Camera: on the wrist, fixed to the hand. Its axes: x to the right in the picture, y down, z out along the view.
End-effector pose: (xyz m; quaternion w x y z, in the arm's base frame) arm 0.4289 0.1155 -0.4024 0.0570 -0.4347 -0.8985 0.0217
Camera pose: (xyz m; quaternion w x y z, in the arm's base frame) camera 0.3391 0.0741 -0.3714 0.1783 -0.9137 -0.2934 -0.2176
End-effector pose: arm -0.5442 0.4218 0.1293 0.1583 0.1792 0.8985 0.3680
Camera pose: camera -0.5954 0.3552 0.0685 0.3439 -0.6050 -0.4532 -0.5571
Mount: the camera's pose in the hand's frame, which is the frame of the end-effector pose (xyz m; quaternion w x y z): 0.0254 -0.0984 -0.0203 0.6662 -0.1764 0.2579 0.6771
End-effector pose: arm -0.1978 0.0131 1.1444 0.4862 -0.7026 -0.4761 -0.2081
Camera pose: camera -0.2684 0.0143 1.2203 0.4637 -0.8226 0.3207 -0.0746
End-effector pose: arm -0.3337 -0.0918 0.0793 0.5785 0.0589 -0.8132 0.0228
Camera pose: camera -0.3109 -0.1890 0.1069 0.5901 -0.6193 -0.4365 0.2787
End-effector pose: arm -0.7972 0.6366 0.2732 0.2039 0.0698 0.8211 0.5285
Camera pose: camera -0.8186 0.5855 0.1856 0.4215 -0.4302 -0.4591 -0.6530
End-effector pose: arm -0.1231 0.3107 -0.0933 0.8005 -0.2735 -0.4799 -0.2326
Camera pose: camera -0.1616 0.2215 -0.0573 0.7663 -0.5884 0.1130 0.2319
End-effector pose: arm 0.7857 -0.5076 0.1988 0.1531 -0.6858 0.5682 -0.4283
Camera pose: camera 0.8337 -0.4949 0.2898 0.1245 0.0113 0.9579 -0.2583
